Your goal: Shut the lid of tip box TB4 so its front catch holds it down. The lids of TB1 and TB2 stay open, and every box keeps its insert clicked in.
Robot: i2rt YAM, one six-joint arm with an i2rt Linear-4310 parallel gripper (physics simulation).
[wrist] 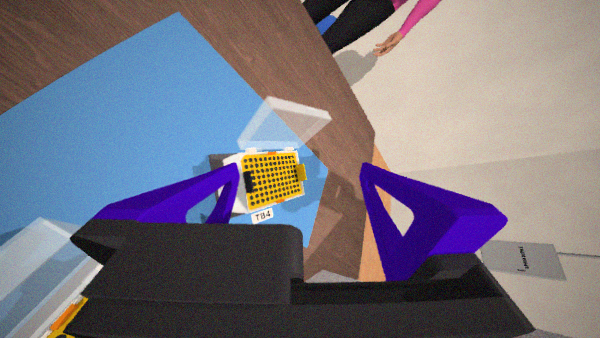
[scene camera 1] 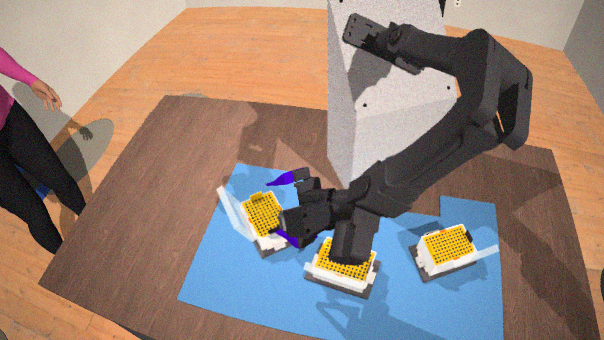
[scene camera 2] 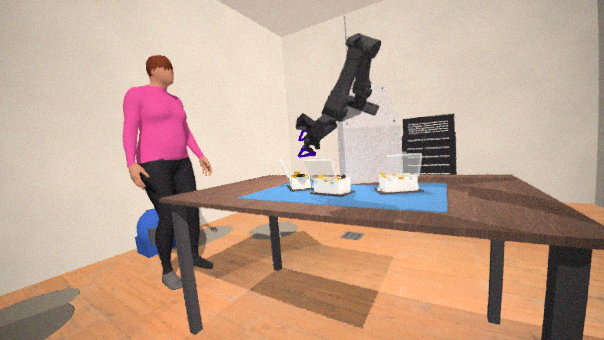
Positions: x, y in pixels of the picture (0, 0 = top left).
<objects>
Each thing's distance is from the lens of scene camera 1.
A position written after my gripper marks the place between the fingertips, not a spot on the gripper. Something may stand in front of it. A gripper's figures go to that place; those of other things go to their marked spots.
my gripper (scene camera 1: 272, 208): 0.71 m
yellow insert (scene camera 1: 263, 210): 0.87 m
clear lid (scene camera 1: 233, 208): 0.85 m
tip box (scene camera 1: 375, 264): 0.85 m
</objects>
